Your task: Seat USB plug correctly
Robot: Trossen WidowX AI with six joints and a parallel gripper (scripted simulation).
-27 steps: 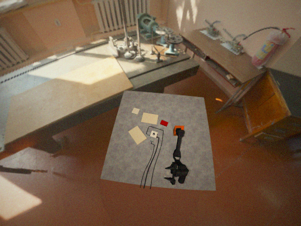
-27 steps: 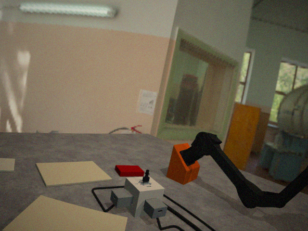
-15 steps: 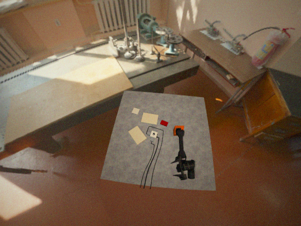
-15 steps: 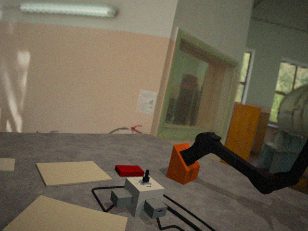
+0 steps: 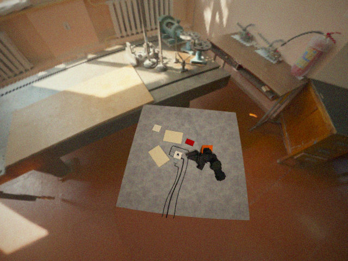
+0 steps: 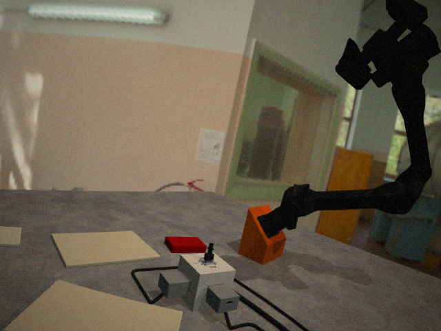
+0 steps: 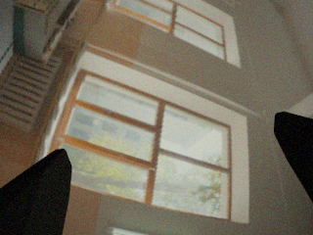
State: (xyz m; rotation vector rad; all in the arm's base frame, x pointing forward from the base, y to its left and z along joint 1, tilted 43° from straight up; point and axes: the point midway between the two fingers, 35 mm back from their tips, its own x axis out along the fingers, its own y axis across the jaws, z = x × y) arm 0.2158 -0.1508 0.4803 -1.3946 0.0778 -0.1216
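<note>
My gripper tip is 40 mm short of the black USB plug, 180 mm to the left of it and 450 mm above it. Also, from my gripper tip: flat red block (110 mm behind, 360 mm to the right, 530 mm below).
</note>
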